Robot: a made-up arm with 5 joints.
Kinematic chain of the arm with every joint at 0, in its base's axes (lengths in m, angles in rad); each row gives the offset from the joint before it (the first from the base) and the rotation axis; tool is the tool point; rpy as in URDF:
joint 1: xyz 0 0 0.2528 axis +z
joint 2: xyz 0 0 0 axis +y
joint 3: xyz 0.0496 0 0.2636 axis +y
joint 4: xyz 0.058 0 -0.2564 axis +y
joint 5: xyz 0.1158 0 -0.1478 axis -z
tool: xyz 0 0 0 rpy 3.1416 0 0
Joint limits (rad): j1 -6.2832..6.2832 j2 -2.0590..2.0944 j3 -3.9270..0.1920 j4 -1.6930..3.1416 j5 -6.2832..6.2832
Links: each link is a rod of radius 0.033 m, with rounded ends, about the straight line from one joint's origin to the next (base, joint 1, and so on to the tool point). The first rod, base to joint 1, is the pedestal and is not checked.
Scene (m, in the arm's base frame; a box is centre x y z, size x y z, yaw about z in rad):
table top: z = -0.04
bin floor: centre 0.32 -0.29 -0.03 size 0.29 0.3 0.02 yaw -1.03
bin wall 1: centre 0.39 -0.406 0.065 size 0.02 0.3 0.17 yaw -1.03
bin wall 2: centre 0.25 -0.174 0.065 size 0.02 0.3 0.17 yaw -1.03
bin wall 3: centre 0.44 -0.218 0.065 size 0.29 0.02 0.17 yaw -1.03
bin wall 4: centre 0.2 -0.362 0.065 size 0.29 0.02 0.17 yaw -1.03
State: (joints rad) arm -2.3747 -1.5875 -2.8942 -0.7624 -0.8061
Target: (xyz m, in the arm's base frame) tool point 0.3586 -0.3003 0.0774
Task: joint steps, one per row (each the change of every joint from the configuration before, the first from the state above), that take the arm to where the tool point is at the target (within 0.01 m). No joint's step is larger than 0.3 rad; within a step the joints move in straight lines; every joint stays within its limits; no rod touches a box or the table.
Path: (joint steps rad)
1: -0.2928 0.0777 -0.0541 -0.1205 0.0000
2: -0.2928 0.0777 -0.0541 -0.1205 0.0000
3: -0.2928 0.0777 -0.0541 -0.1205 0.0000
4: -0.2928 0.0777 -0.0542 -0.1205 0.0000
5: -0.2928 0.0778 -0.0541 -0.1205 0.0000
6: 0.0000 -0.1602 -0.0130 0.0948 0.0000
7: 0.0000 -0.1601 -0.0130 0.0948 0.0000

